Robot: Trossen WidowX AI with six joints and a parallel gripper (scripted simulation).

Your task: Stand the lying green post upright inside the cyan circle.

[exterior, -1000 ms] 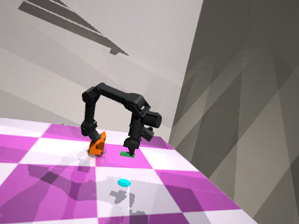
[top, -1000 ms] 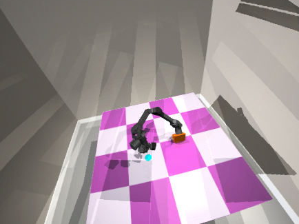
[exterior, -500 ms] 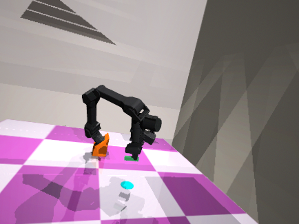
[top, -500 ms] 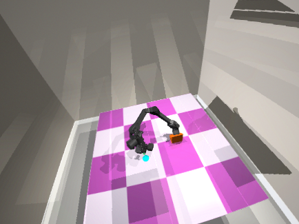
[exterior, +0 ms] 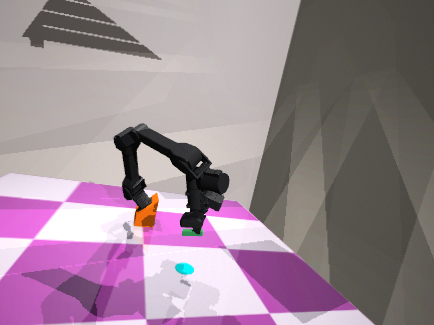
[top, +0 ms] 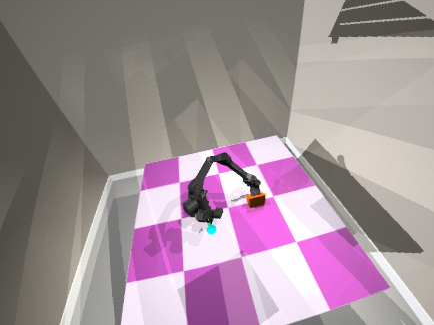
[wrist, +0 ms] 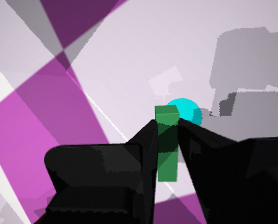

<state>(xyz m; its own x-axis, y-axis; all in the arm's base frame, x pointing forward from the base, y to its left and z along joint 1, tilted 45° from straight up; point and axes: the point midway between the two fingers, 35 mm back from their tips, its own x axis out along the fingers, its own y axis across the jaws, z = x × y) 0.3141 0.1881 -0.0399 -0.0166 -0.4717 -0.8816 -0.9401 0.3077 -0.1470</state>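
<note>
My gripper tip is 120 mm above the cyan circle, 20 mm to the left of it and 10 mm short of it. Also, from my gripper tip: green post: 20 mm to the right, 10 mm below, 10 mm behind.
</note>
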